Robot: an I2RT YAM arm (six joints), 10 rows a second.
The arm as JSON. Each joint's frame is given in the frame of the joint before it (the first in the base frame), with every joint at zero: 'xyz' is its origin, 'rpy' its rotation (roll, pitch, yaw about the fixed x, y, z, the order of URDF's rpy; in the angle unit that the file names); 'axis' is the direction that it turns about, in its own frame. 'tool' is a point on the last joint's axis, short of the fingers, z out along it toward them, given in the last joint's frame.
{
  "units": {
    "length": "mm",
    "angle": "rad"
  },
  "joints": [
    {
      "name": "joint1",
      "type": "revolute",
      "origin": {
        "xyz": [
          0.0,
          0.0,
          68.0
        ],
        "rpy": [
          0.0,
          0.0,
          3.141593
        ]
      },
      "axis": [
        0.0,
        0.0,
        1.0
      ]
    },
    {
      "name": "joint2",
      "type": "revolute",
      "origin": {
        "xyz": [
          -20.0,
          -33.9,
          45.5
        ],
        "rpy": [
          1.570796,
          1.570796,
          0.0
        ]
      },
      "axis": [
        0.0,
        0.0,
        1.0
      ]
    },
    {
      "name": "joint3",
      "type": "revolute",
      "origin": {
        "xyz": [
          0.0,
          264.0,
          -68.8
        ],
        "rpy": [
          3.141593,
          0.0,
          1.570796
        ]
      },
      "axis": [
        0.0,
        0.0,
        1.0
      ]
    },
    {
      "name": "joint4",
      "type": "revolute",
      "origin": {
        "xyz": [
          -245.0,
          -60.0,
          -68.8
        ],
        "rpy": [
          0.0,
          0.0,
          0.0
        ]
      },
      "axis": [
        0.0,
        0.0,
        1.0
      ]
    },
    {
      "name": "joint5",
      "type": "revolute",
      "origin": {
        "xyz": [
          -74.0,
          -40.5,
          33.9
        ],
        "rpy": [
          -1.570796,
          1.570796,
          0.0
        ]
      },
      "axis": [
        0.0,
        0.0,
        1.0
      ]
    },
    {
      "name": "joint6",
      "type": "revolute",
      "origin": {
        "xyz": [
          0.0,
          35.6,
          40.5
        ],
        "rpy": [
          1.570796,
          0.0,
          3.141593
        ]
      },
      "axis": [
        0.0,
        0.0,
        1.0
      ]
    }
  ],
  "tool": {
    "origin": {
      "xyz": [
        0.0,
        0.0,
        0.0
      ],
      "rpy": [
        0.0,
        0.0,
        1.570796
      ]
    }
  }
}
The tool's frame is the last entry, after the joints.
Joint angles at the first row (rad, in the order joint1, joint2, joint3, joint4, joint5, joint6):
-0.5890, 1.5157, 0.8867, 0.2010, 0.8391, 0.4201
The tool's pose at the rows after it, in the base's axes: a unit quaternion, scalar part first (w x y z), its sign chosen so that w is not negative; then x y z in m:
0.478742 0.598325 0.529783 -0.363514 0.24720 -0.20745 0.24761
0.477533 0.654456 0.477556 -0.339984 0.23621 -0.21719 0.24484
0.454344 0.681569 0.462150 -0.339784 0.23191 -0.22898 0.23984
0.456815 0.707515 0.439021 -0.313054 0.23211 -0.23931 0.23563
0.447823 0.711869 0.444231 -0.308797 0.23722 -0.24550 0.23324
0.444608 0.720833 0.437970 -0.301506 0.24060 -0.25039 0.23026
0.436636 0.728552 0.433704 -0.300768 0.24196 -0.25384 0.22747
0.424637 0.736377 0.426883 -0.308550 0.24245 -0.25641 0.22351
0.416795 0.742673 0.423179 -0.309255 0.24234 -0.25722 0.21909
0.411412 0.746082 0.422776 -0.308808 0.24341 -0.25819 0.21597
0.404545 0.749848 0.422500 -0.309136 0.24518 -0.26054 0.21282
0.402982 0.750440 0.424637 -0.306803 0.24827 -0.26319 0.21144
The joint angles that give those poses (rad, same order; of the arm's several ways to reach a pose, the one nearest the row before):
-0.6165, 1.4804, 0.8820, 0.1734, 0.8330, 0.5197
-0.6610, 1.4802, 0.8927, 0.1014, 0.8375, 0.6958
-0.6978, 1.5123, 0.9279, 0.0232, 0.8375, 0.7698
-0.7239, 1.5461, 0.9541, 0.0031, 0.8009, 0.8618
-0.7286, 1.5813, 0.9893, -0.0245, 0.7869, 0.8743
-0.7332, 1.6090, 1.0124, -0.0399, 0.7793, 0.9079
-0.7378, 1.6290, 1.0308, -0.0658, 0.7808, 0.9341
-0.7409, 1.6490, 1.0462, -0.0980, 0.8007, 0.9616
-0.7425, 1.6612, 1.0492, -0.1165, 0.8053, 0.9862
-0.7425, 1.6736, 1.0554, -0.1288, 0.8053, 1.0001
-0.7439, 1.6919, 1.0692, -0.1457, 0.8054, 1.0139
-0.7440, 1.7088, 1.0845, -0.1488, 0.7992, 1.0155

